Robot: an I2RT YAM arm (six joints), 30 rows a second.
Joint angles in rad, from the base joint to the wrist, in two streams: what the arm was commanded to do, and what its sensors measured. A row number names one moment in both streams.
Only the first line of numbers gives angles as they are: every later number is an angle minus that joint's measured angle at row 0.
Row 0, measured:
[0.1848, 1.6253, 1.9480, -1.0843, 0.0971, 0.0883]
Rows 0 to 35, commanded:
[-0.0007, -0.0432, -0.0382, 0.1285, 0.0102, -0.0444]
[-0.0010, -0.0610, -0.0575, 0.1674, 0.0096, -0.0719]
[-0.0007, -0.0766, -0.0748, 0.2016, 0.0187, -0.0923]
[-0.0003, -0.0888, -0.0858, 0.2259, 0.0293, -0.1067]
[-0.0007, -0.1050, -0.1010, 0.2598, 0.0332, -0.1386]
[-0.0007, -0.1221, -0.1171, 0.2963, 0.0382, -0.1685]
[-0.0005, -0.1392, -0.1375, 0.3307, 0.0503, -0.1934]
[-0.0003, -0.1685, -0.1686, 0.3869, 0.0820, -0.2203]
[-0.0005, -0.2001, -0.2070, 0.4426, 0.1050, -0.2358]
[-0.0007, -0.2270, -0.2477, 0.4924, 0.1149, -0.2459]
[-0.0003, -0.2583, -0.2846, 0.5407, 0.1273, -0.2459]
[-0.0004, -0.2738, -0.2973, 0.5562, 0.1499, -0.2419]
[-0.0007, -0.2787, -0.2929, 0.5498, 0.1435, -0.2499]
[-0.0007, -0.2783, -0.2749, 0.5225, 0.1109, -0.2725]
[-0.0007, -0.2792, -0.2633, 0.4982, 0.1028, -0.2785]
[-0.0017, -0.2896, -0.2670, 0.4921, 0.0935, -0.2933]
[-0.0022, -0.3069, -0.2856, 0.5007, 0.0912, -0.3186]
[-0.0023, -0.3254, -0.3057, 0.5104, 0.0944, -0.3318]
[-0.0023, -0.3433, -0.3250, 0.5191, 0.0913, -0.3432]
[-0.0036, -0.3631, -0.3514, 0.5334, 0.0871, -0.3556]
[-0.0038, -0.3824, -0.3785, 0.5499, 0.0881, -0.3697]
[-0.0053, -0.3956, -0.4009, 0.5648, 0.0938, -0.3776]
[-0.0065, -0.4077, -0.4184, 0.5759, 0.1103, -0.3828]
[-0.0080, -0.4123, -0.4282, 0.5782, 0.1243, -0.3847]
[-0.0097, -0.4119, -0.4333, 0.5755, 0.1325, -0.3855]
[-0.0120, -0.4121, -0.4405, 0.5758, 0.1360, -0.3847]
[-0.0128, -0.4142, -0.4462, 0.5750, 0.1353, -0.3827]
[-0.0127, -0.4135, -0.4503, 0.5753, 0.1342, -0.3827]
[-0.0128, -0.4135, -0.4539, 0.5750, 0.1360, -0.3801]
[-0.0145, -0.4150, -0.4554, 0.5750, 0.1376, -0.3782]
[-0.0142, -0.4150, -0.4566, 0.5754, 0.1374, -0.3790]
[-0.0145, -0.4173, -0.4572, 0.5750, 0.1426, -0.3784]
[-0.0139, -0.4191, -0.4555, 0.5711, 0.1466, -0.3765]
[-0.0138, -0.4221, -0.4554, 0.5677, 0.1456, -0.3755]
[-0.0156, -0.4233, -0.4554, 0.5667, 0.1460, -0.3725]
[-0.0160, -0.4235, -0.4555, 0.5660, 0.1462, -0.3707]
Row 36, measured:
[-0.0141, -0.4177, -0.4581, 0.5386, 0.1346, -0.3765]
